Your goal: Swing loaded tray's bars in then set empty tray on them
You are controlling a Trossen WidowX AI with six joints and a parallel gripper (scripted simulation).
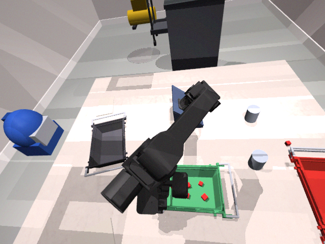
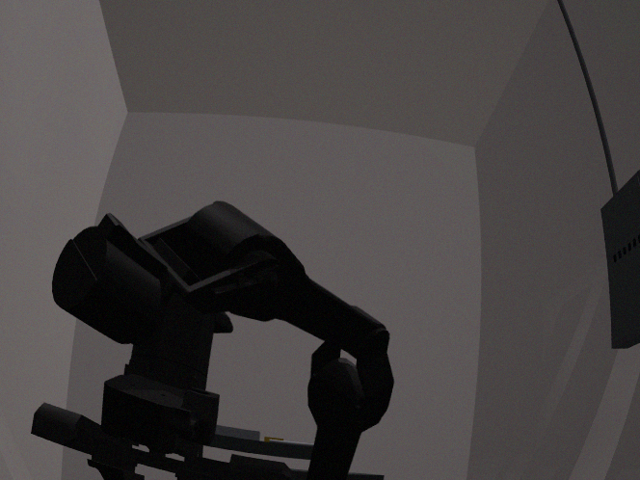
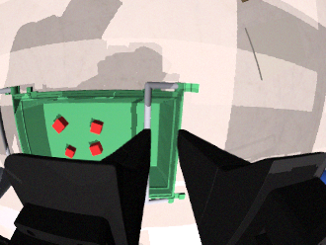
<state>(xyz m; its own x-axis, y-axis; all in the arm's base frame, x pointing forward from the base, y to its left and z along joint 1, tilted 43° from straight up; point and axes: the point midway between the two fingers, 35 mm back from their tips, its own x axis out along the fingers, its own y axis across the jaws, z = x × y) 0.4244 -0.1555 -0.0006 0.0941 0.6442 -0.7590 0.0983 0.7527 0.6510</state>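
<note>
The black tray lies 30 cm behind my gripper tip, 26 cm to the right of it and 12 cm below it. The rest, counted from my gripper tip: red block: 23 cm behind, 53 cm to the left, 16 cm below.
</note>
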